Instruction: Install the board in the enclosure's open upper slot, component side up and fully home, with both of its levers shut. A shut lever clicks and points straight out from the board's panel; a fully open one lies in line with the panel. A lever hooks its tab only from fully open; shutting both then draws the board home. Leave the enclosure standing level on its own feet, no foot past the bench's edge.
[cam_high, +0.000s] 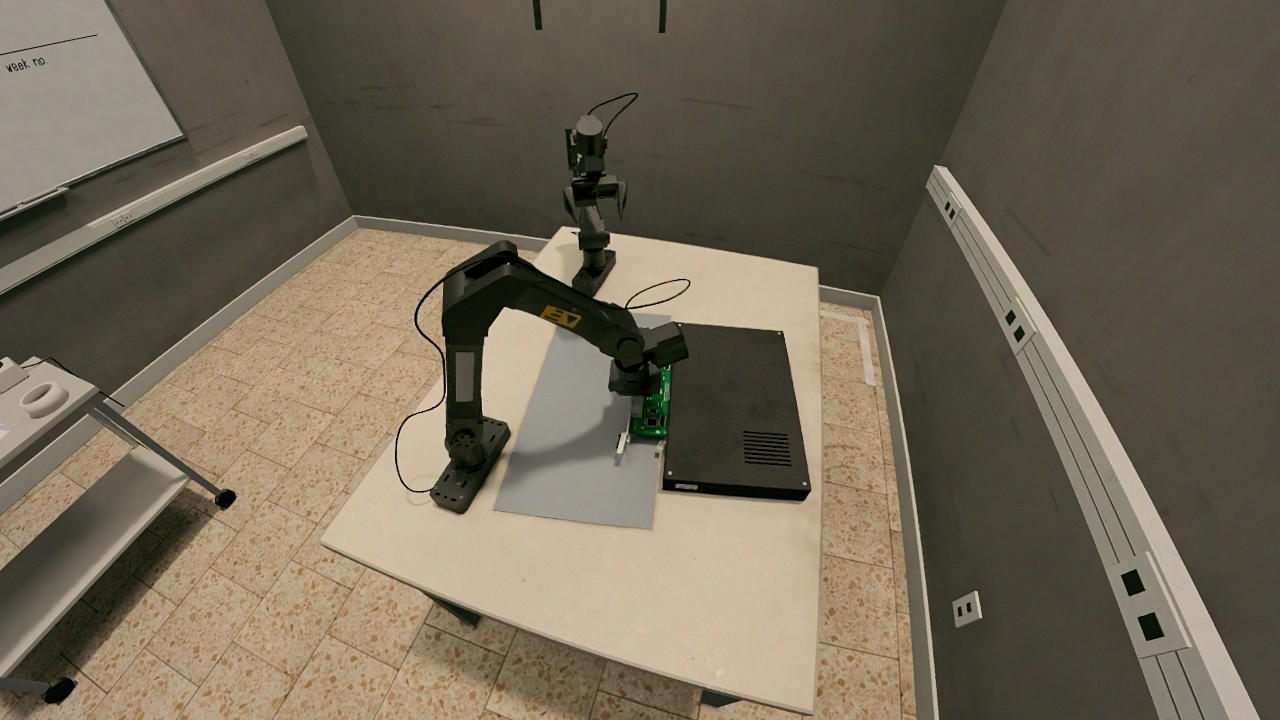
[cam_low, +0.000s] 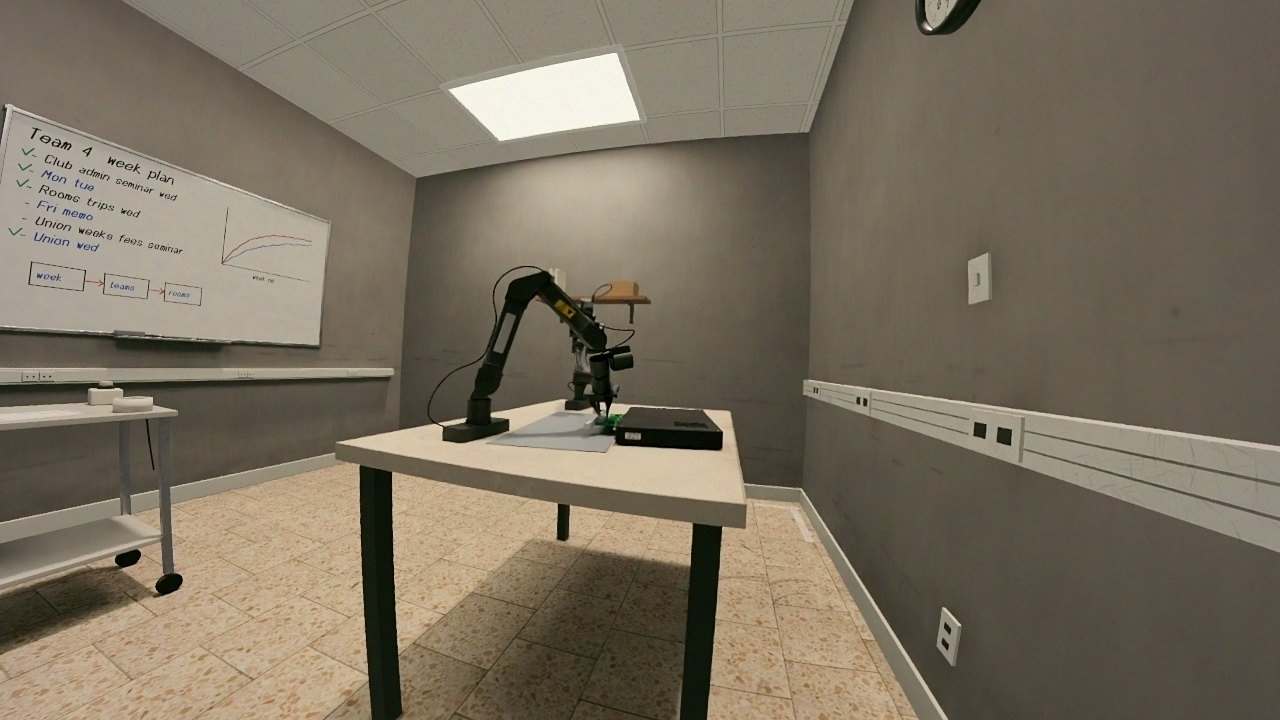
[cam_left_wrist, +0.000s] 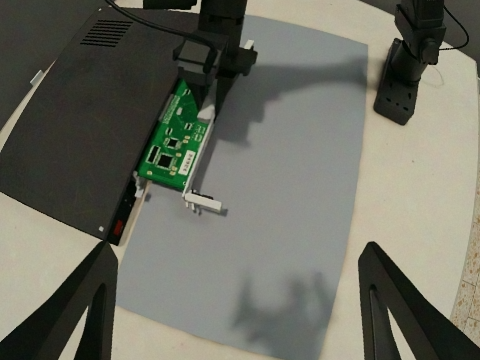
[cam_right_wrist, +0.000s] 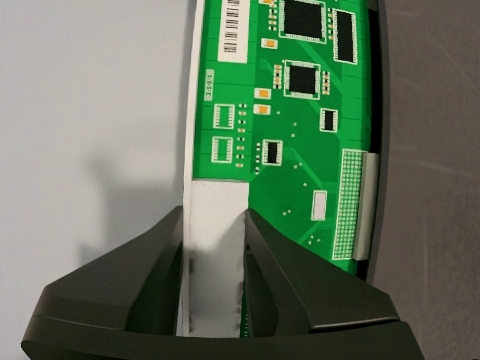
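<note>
My right gripper is now 90 mm past the grey mat, 60 mm above it and 10 mm to the left of it. From my right hand the other things lie so: black enclosure 170 mm ahead, 40 mm to the left, 10 mm below.
</note>
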